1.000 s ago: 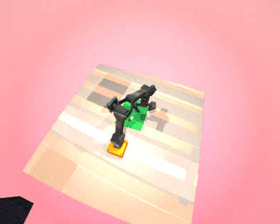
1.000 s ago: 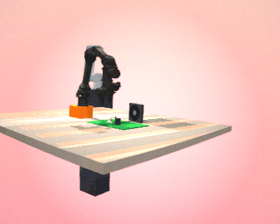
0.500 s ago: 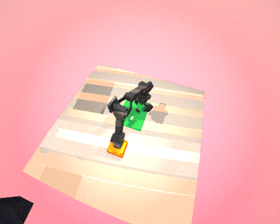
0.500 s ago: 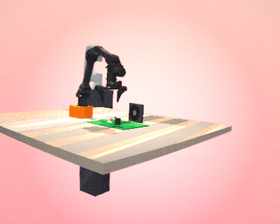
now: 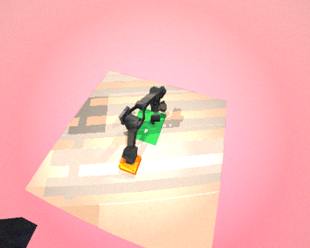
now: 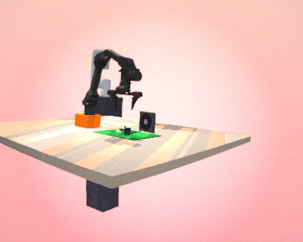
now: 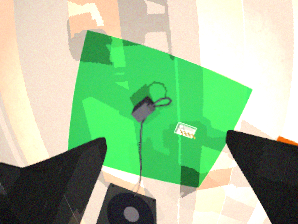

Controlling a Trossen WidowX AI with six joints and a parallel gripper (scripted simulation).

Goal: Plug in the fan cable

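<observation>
The dark fan plug is 12 cm below my gripper tip, 2 cm to the left of it and 2 cm ahead of it. From my gripper tip the other things lie so: black fan: 23 cm to the left, 9 cm below, 1 cm behind; then green board: 16 cm below, 5 cm to the left, 1 cm behind; then white fan header: 14 cm below, 7 cm behind, 5 cm to the left.
</observation>
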